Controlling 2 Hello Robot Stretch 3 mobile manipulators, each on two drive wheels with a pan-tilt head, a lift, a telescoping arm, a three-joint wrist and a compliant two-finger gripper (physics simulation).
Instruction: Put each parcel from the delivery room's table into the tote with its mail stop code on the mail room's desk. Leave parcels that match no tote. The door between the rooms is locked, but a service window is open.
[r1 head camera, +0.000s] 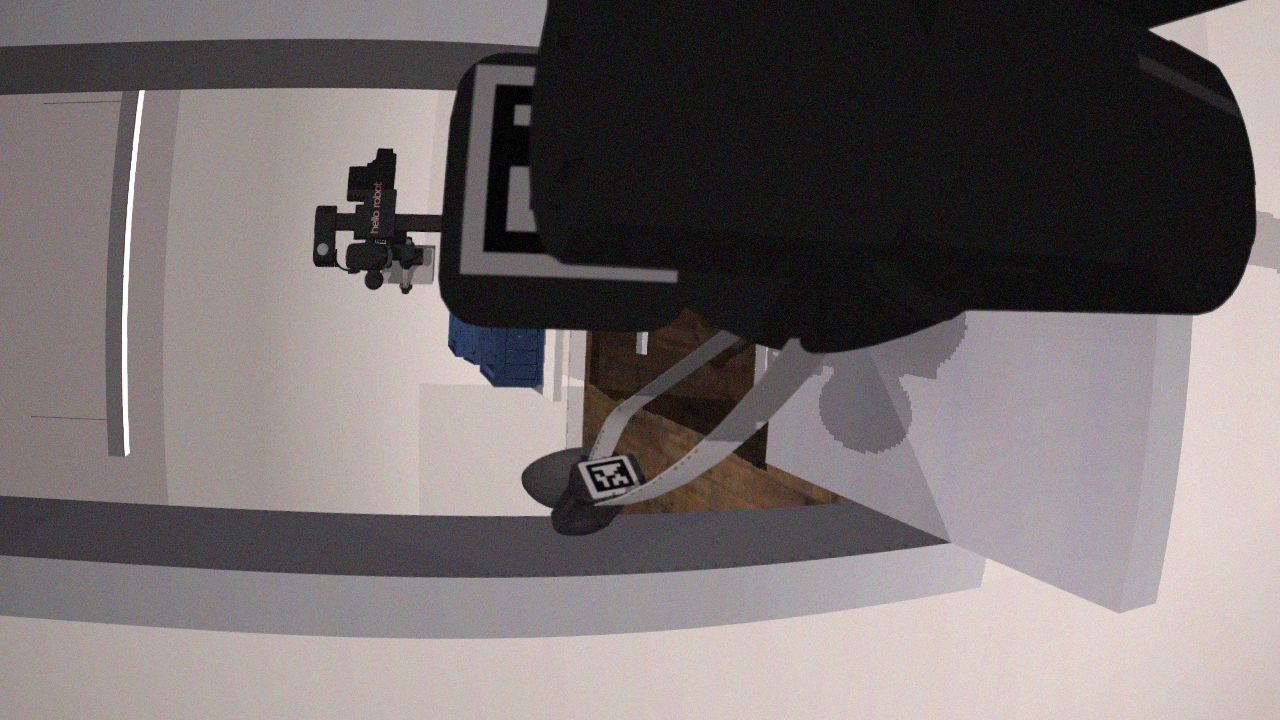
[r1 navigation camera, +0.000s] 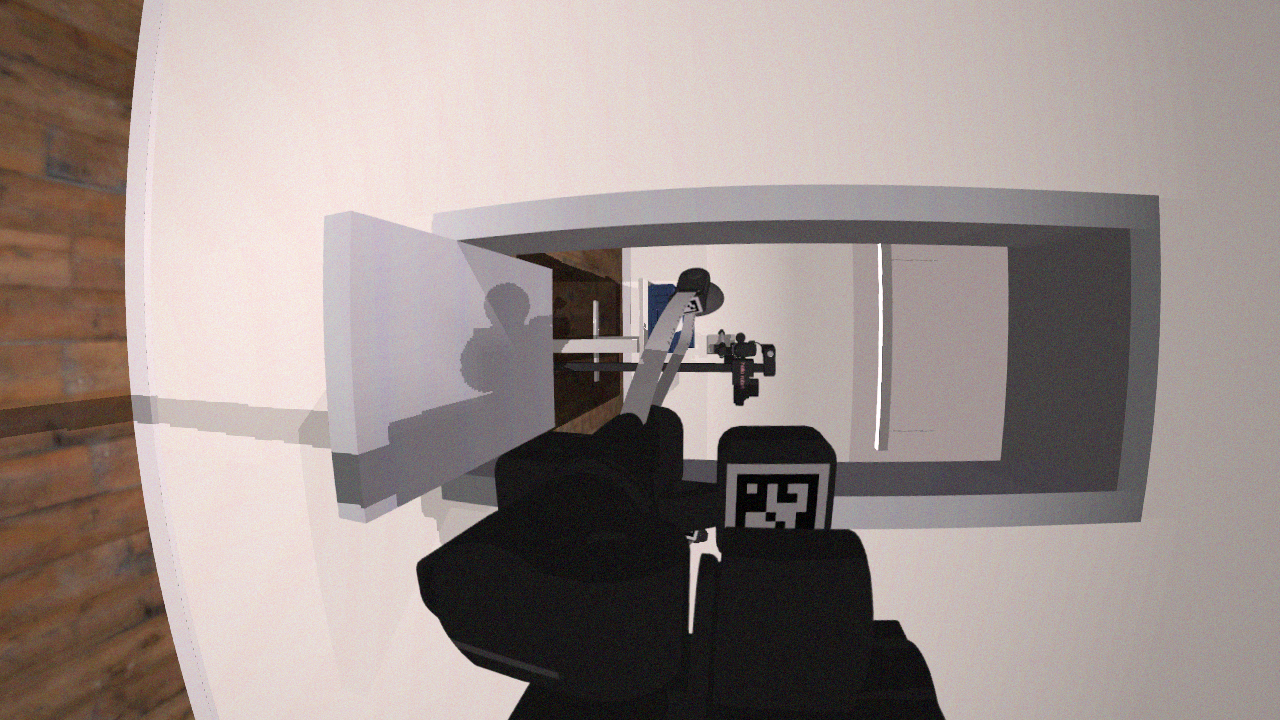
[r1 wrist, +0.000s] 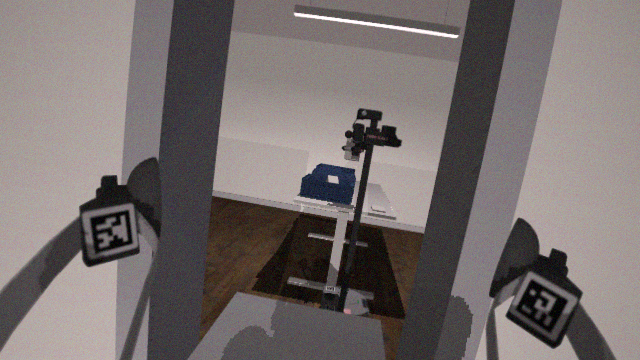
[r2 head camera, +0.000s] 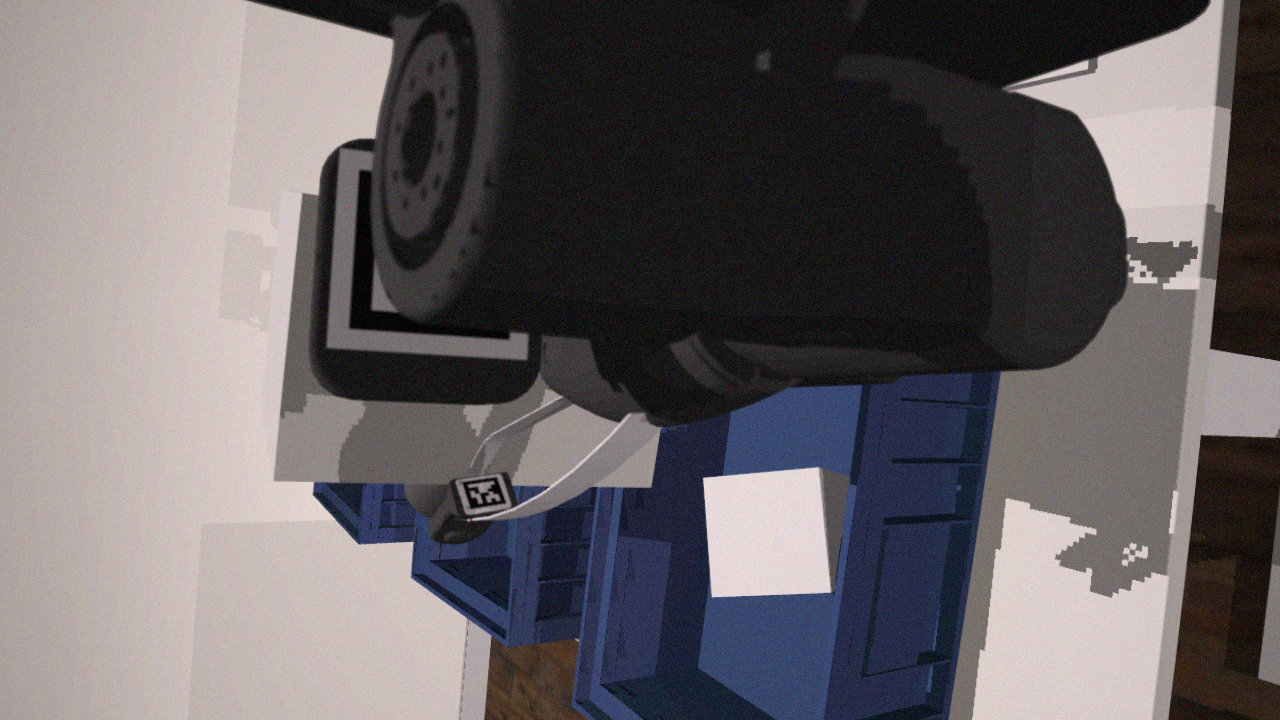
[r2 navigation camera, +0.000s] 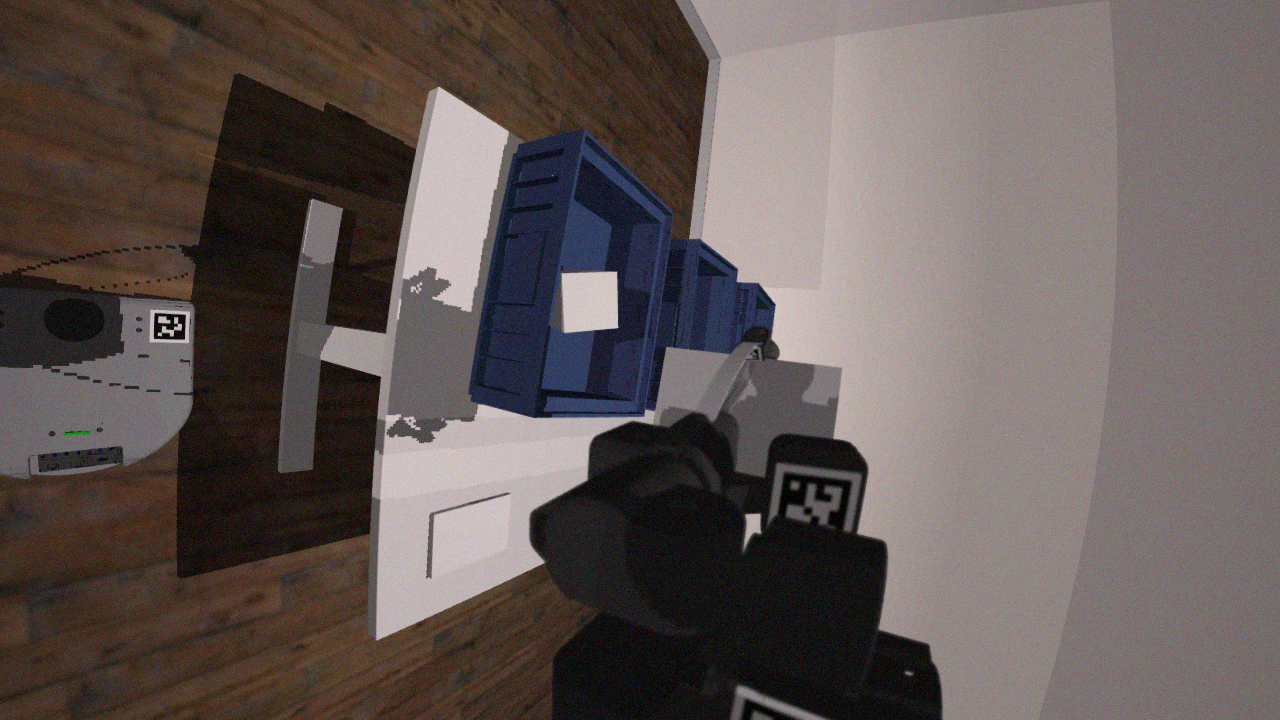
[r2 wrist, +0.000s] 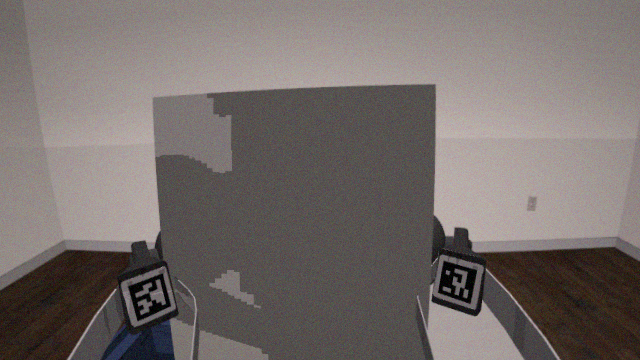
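Observation:
r1's gripper (r1 wrist: 327, 227) is open and empty in front of the service window (r1 head camera: 447, 548) (r1 navigation camera: 805, 204) (r1 wrist: 192, 150). r2's gripper (r2 wrist: 300, 245) is shut on a large pale parcel (r2 head camera: 313, 452) (r2 navigation camera: 805, 394) (r2 wrist: 295, 175), held upright above the desk (r2 head camera: 1065, 626) (r2 navigation camera: 447, 170), beside the blue totes. The near tote (r2 head camera: 913, 582) (r2 navigation camera: 514, 277) holds a small white parcel (r2 head camera: 760, 532) (r2 navigation camera: 590, 300). A middle tote (r2 head camera: 465, 608) (r2 navigation camera: 714, 304) and a far tote (r2 head camera: 362, 519) (r2 navigation camera: 760, 300) stand behind it. No codes are readable. The delivery room's table does not show.
A pale shelf (r1 head camera: 1056, 465) (r1 navigation camera: 402, 322) (r1 wrist: 300, 325) juts out below the window. r2 (r1 head camera: 375, 214) (r1 navigation camera: 742, 367) (r1 wrist: 375, 135) stands at the desk in the mail room. A thin flat white piece (r2 navigation camera: 469, 537) lies on the desk. The desk's foot (r2 navigation camera: 299, 385) is near r2's base (r2 navigation camera: 89, 394).

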